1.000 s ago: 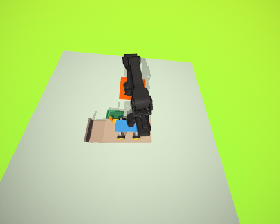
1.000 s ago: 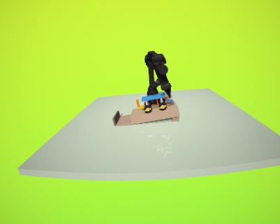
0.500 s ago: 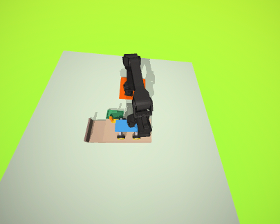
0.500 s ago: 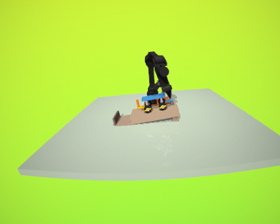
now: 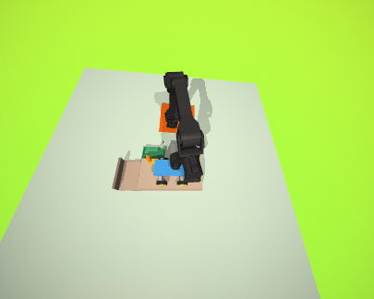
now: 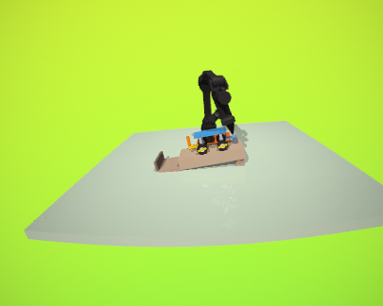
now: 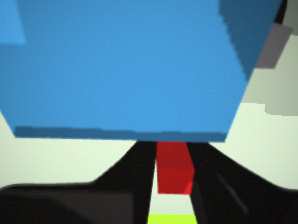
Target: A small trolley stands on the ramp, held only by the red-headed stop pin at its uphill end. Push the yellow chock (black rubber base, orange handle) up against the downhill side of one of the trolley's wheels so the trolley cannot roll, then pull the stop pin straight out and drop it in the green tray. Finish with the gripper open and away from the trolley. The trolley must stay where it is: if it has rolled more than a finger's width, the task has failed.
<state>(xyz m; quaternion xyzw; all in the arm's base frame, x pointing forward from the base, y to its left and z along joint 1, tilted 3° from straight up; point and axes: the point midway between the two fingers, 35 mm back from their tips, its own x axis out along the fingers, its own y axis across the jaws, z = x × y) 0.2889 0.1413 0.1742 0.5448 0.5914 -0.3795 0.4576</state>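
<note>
Right now my gripper tip is 1 cm past the yellow chock, 19 cm to the left of it and 5 cm above it. Also, from my gripper tip: blue trolley 3 cm ahead, 10 cm to the right, 2 cm below; then green tray 8 cm behind, 22 cm to the right, 14 cm below; then red-headed stop pin right at my gripper tip.
</note>
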